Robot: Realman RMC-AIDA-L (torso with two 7-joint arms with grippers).
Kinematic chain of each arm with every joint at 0, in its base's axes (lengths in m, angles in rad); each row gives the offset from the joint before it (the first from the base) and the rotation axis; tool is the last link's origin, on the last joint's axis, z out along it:
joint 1: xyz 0 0 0.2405 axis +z
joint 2: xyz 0 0 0 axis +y
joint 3: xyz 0 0 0.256 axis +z
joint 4: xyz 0 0 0 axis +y
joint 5: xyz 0 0 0.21 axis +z
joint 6: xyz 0 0 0 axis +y
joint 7: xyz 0 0 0.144 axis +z
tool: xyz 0 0 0
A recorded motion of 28 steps. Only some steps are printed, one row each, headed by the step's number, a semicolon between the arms.
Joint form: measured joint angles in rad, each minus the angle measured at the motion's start. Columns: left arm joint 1, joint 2, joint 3, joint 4, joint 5, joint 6, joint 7; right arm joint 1, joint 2, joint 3, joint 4, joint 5, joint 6, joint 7.
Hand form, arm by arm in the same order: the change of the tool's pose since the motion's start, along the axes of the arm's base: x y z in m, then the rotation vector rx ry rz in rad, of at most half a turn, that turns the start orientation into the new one. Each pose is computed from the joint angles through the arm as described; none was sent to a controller.
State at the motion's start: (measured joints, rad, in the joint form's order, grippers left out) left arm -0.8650 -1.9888 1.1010 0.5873 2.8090 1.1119 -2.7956; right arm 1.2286 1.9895 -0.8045 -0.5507 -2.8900 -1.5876 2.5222
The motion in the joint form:
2: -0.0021 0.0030 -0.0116 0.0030 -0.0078 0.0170 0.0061; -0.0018 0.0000 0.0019 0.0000 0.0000 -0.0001 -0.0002
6: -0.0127 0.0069 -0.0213 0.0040 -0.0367 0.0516 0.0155; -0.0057 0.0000 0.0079 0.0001 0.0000 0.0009 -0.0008
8: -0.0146 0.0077 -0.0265 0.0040 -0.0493 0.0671 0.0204; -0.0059 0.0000 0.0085 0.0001 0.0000 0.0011 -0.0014
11: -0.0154 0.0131 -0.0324 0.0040 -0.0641 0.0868 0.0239; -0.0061 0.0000 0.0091 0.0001 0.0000 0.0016 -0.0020
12: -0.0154 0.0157 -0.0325 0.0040 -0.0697 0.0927 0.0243; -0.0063 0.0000 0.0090 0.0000 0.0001 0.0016 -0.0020
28: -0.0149 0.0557 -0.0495 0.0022 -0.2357 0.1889 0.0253; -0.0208 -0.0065 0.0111 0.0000 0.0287 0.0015 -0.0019
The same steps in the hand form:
2: 0.0016 -0.0003 0.0014 -0.0050 -0.0137 0.0061; 0.0007 -0.0002 0.0000 0.0004 0.0016 -0.0024
6: 0.0084 -0.0007 0.0006 -0.0244 -0.0473 0.0132; 0.0022 -0.0005 0.0001 0.0028 0.0068 -0.0079
8: 0.0104 -0.0019 -0.0001 -0.0342 -0.0633 0.0189; 0.0023 -0.0005 0.0001 0.0029 0.0074 -0.0077
11: 0.0116 -0.0030 0.0012 -0.0423 -0.0800 0.0291; 0.0024 -0.0004 0.0001 0.0033 0.0079 -0.0074
12: 0.0118 -0.0033 0.0019 -0.0444 -0.0845 0.0323; 0.0024 -0.0005 0.0001 0.0033 0.0079 -0.0075
28: 0.0261 -0.0062 0.0089 -0.0605 -0.2482 0.0890; 0.0054 -0.0011 0.0013 0.0092 0.0360 -0.0232

